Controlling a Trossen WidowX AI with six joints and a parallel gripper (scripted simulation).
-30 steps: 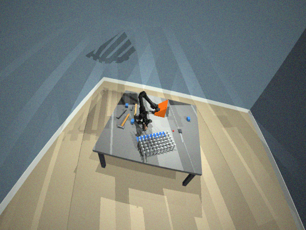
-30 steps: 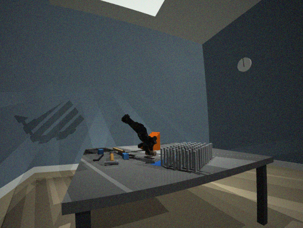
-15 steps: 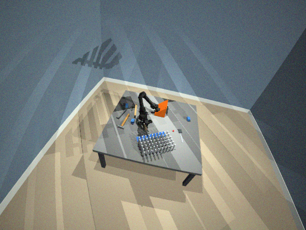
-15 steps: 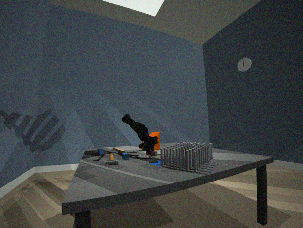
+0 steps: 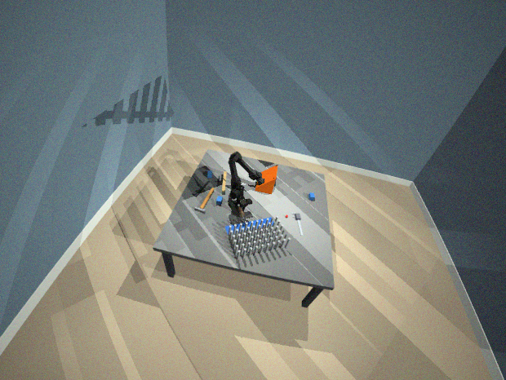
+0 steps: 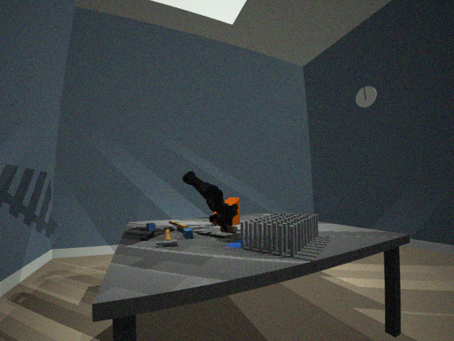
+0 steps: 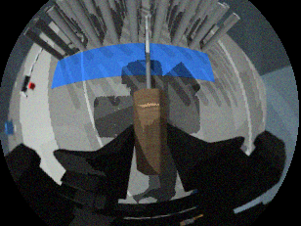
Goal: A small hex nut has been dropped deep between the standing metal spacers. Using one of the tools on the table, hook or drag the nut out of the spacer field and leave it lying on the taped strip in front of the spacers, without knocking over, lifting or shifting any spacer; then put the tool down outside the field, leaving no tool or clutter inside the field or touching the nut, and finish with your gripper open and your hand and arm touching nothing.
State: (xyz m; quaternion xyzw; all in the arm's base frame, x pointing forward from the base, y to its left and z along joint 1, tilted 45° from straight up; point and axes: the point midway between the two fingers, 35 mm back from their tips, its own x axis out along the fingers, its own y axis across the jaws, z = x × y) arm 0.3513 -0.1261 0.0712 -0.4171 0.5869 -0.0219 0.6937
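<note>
My gripper tip is 90 mm short of the blue taped strip, 100 mm to the right of it and 30 mm above it. Also, from my gripper tip: hook tool 90 mm ahead, 50 mm to the left; then red thing 70 mm behind, 390 mm to the left, 20 mm below.
</note>
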